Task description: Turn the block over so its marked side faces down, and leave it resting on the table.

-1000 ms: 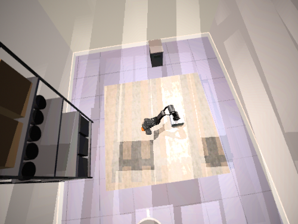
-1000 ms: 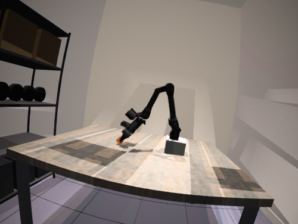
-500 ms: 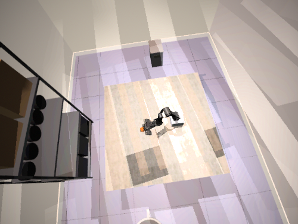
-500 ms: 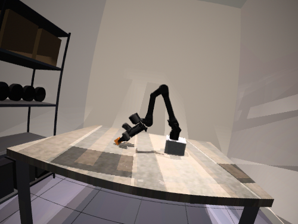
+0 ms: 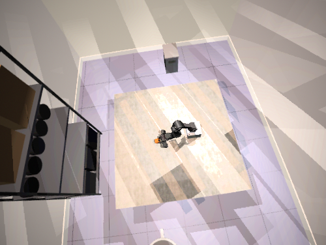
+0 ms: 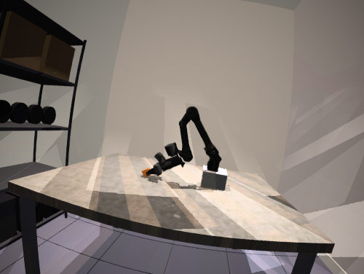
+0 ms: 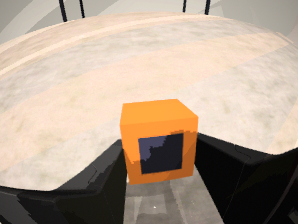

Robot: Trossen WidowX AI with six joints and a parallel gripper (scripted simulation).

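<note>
Now: the orange block right at my gripper tip.
</note>
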